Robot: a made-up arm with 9 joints.
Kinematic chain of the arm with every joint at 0, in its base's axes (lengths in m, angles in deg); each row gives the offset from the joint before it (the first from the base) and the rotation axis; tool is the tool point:
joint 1: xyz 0 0 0.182 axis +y
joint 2: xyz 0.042 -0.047 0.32 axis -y
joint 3: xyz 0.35 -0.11 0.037 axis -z
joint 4: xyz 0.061 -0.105 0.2 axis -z
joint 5: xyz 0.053 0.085 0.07 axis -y
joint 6: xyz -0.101 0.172 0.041 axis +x
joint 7: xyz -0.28 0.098 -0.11 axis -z
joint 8: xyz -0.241 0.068 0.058 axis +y
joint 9: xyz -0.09 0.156 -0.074 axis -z
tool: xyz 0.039 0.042 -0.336
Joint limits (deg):
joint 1: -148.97..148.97
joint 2: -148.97..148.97
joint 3: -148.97..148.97
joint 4: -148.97..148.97
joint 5: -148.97..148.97
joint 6: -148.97..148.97
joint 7: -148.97..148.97
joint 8: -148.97..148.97
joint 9: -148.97..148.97
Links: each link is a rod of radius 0.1 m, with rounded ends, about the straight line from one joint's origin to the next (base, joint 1, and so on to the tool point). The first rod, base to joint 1, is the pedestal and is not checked.
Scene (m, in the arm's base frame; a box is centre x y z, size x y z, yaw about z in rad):
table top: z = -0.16
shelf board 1: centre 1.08 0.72 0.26 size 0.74 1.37 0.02 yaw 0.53
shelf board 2: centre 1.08 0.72 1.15 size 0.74 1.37 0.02 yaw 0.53
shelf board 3: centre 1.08 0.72 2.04 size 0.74 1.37 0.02 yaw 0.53
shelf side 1: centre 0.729 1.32 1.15 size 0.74 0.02 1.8 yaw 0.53
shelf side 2: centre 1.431 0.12 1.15 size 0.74 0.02 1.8 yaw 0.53
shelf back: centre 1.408 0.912 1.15 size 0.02 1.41 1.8 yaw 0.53
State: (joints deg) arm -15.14 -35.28 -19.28 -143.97 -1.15 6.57 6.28 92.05 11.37
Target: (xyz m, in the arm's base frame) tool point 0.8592 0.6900 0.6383
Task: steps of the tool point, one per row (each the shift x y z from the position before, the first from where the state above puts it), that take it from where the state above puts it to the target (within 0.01 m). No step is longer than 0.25 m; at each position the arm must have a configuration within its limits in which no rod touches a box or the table.
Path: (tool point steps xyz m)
1: 0.0510 0.1819 0.0999
2: -0.0208 0.2067 0.1007
3: -0.0935 0.2072 0.0765
4: -0.1541 0.1823 0.0323
5: -0.1931 0.1362 -0.0221
6: -0.2069 0.0754 -0.0733
7: -0.1998 0.0091 -0.1109
8: -0.1805 -0.0528 -0.1275
9: 0.1013 0.1700 0.0870
10: 0.0907 0.1823 0.0512
11: 0.0765 0.1806 0.0224
12: 0.0642 0.1679 -0.0009
13: 0.1673 0.1194 0.0142
14: 0.1750 0.0812 -0.0140

